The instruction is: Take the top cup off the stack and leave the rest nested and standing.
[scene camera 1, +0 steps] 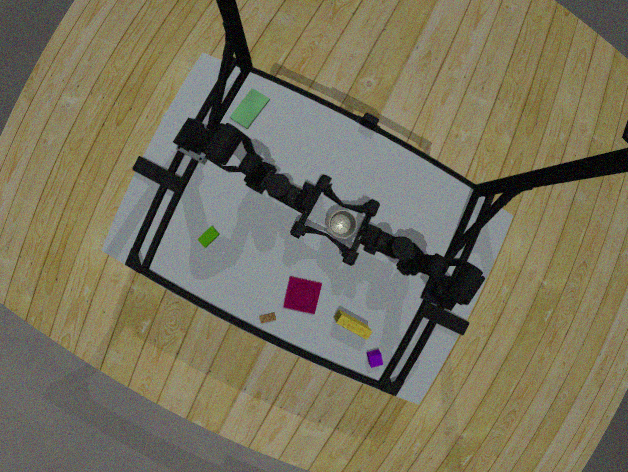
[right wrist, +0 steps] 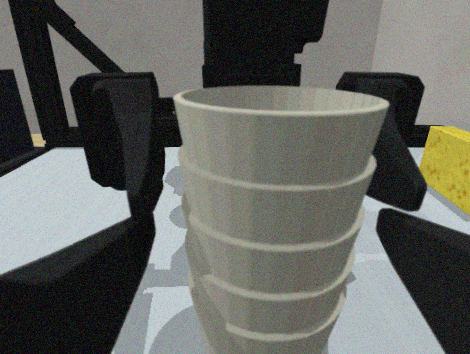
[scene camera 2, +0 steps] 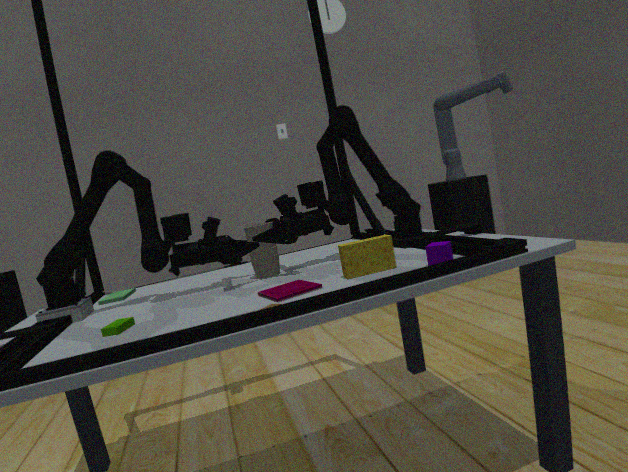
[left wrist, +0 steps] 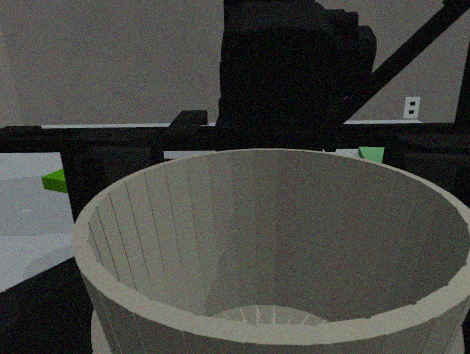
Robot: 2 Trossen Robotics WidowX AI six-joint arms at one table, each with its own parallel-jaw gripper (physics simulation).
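Places are measured from the left arm's base along level axes (x back, y down, z right), in millimetres.
Pixels of known places: left gripper, fingertip midpoint: (scene camera 1: 332, 219) (right wrist: 283, 204) (scene camera 2: 249, 238) (left wrist: 265, 253); right gripper, fingertip midpoint: (scene camera 1: 337, 221) (right wrist: 265, 220) (scene camera 2: 257, 243); left arm's base, link origin: (scene camera 2: 410, 235); right arm's base, link origin: (scene camera 2: 64, 305).
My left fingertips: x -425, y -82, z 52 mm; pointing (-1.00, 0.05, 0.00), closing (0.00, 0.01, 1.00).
Observation:
Ahead of a thing's pixels: the offset from my left fingertips to its top centre. "pt": to the spot under its first point. Level surfaces: height alone.
A stack of several nested beige cups @(dx +28, dy -30, dz -2 mm) (scene camera 1: 340, 223) @(dx +28, dy +51, dz -2 mm) (scene camera 2: 265, 262) @(dx +28, dy -10, dz -2 mm) (right wrist: 276, 211) stands upright in the middle of the grey table @(dy +103 mm) (scene camera 1: 387, 164) (scene camera 2: 195, 304). The top cup @(pt dx -4, dy -8, dz -3 mm) (left wrist: 255, 225) (right wrist: 279, 140) sits nested in the stack, and its rim fills the left wrist view. My left gripper (scene camera 1: 351, 230) (scene camera 2: 260, 237) is open and reaches in from the right, its fingers on either side of the top cup. My right gripper (scene camera 1: 328, 216) (scene camera 2: 250, 245) (right wrist: 265, 220) is open and reaches in from the left, with its fingers on either side of the stack lower down.
A flat green card @(dx -371, dy +93, dz +223 mm) (scene camera 1: 249, 108) (scene camera 2: 116, 295) and a small green block @(dx -315, dy +88, dz -195 mm) (scene camera 1: 208, 236) (scene camera 2: 118, 326) lie on the left. A magenta square @(pt dx +19, dy +95, dz -237 mm) (scene camera 1: 302, 294) (scene camera 2: 290, 289), a yellow block @(dx +194, dy +33, dz -258 mm) (scene camera 1: 352, 324) (scene camera 2: 366, 256), a purple cube @(dx +316, dy +63, dz -339 mm) (scene camera 1: 374, 358) (scene camera 2: 439, 252) and a small brown piece @(dx -48, dy +95, dz -351 mm) (scene camera 1: 267, 317) lie near the front edge.

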